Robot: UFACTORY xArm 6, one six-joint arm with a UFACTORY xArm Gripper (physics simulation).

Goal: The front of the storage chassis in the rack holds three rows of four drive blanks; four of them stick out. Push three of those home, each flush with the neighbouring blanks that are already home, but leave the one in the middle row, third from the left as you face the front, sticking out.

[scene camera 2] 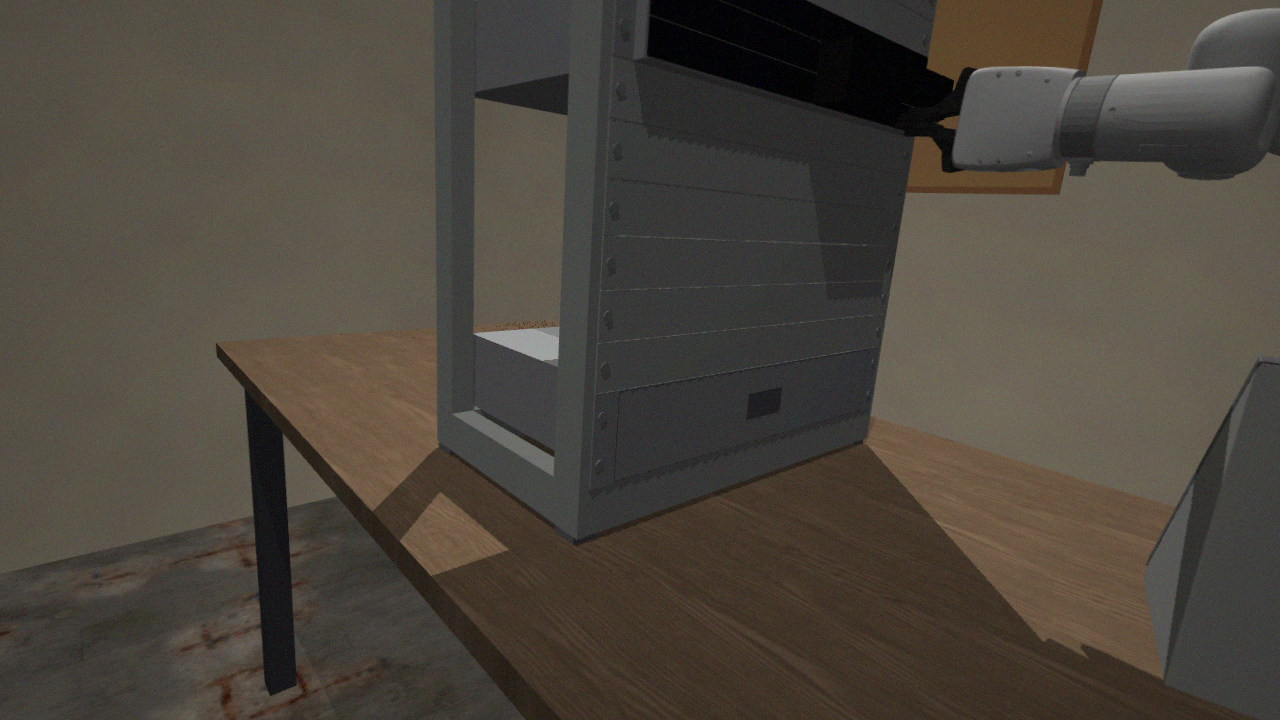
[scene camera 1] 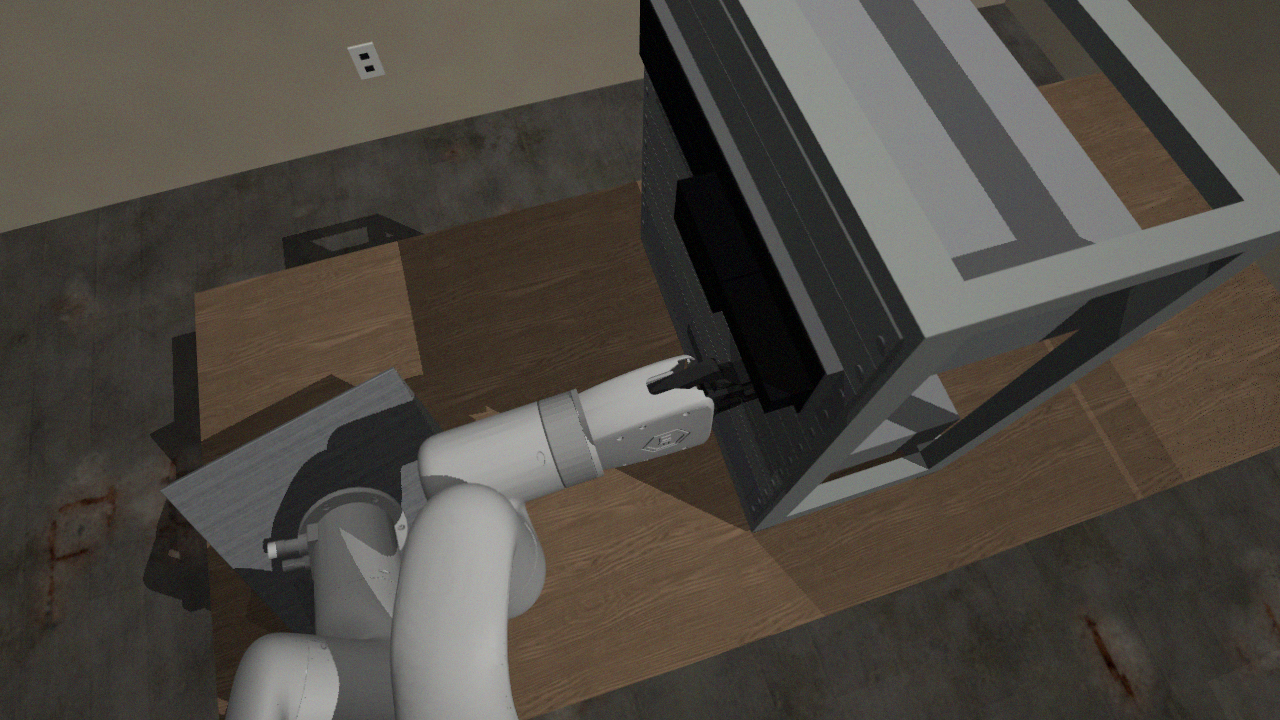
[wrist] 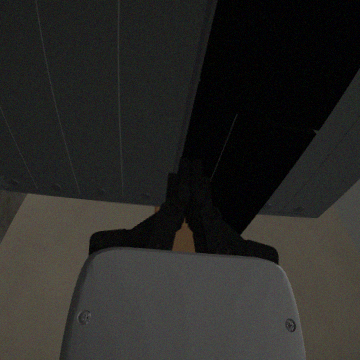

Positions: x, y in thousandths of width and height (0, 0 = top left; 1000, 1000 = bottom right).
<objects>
A grey rack shows in scene camera 2 (532, 509), in scene camera 1 (665, 284) and in the wrist view (293, 293).
</objects>
